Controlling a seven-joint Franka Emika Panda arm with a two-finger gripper.
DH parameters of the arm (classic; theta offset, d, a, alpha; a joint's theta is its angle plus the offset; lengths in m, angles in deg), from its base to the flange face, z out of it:
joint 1: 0 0.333 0 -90
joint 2: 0 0 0 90
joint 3: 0 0.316 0.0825 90
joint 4: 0 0 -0.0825 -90
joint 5: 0 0.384 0 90
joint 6: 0 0 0.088 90
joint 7: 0 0.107 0 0
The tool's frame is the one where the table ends.
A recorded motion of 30 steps. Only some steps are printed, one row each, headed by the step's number.
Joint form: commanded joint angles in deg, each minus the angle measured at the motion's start. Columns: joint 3, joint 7, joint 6, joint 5, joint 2, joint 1, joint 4.
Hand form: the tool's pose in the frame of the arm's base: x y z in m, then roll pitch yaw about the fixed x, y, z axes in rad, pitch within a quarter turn. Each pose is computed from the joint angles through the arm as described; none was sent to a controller.
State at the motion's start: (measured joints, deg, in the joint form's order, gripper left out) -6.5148 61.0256 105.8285 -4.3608 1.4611 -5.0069 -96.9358
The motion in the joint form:
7: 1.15 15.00 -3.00 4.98 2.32 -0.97 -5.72
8: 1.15 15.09 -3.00 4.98 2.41 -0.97 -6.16
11: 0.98 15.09 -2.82 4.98 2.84 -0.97 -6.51
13: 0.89 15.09 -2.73 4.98 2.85 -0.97 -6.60
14: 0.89 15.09 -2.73 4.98 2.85 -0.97 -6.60
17: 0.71 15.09 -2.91 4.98 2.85 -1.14 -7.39
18: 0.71 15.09 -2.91 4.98 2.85 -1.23 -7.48
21: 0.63 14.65 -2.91 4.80 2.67 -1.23 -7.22
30: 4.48 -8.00 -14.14 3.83 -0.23 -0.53 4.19
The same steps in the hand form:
7: 0.5650 -0.1112 0.5012 3.0818 0.0192 -1.5281
8: 0.5642 -0.1110 0.4967 3.0727 0.0212 -1.5299
11: 0.5645 -0.1127 0.4897 3.0624 0.0227 -1.5332
13: 0.5643 -0.1136 0.4890 3.0622 0.0226 -1.5348
14: 0.5643 -0.1136 0.4890 3.0622 0.0226 -1.5348
17: 0.5611 -0.1165 0.4823 3.0457 0.0264 -1.5414
18: 0.5607 -0.1173 0.4816 3.0442 0.0268 -1.5430
21: 0.5607 -0.1185 0.4855 3.0511 0.0230 -1.5355
30: 0.5567 -0.0748 0.5924 3.1037 0.0160 -1.0575

